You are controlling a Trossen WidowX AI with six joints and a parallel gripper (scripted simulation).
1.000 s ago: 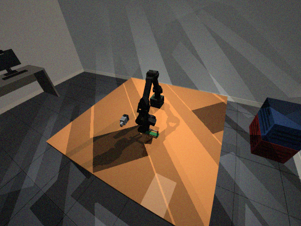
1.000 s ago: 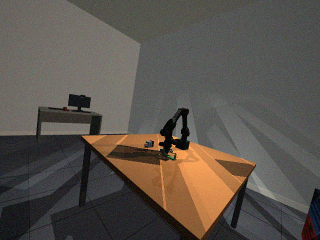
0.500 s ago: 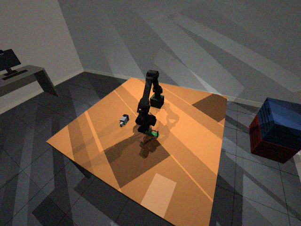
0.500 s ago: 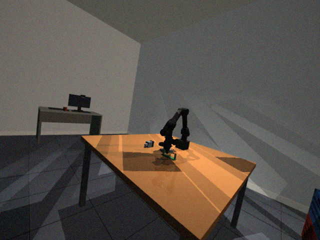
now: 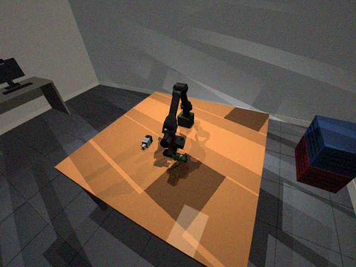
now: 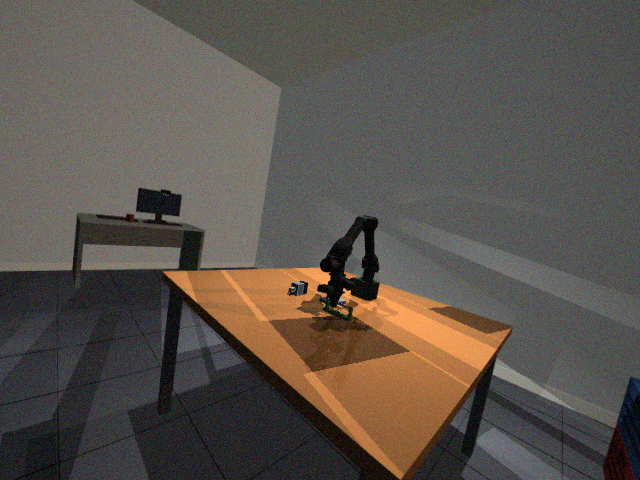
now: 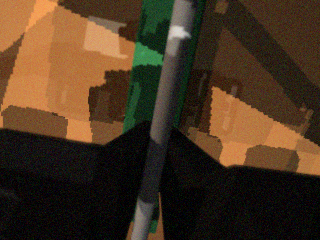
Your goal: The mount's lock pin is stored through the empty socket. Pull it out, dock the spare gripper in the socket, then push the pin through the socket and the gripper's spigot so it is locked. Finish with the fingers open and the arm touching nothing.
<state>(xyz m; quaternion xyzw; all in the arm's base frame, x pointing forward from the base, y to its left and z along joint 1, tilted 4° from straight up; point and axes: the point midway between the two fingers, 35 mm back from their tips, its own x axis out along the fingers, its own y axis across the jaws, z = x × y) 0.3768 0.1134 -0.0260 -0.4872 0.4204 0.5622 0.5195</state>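
Now: the green mount 2 cm to the left of my gripper tip. From my gripper tip the other things lie so: spare gripper: 26 cm to the right.
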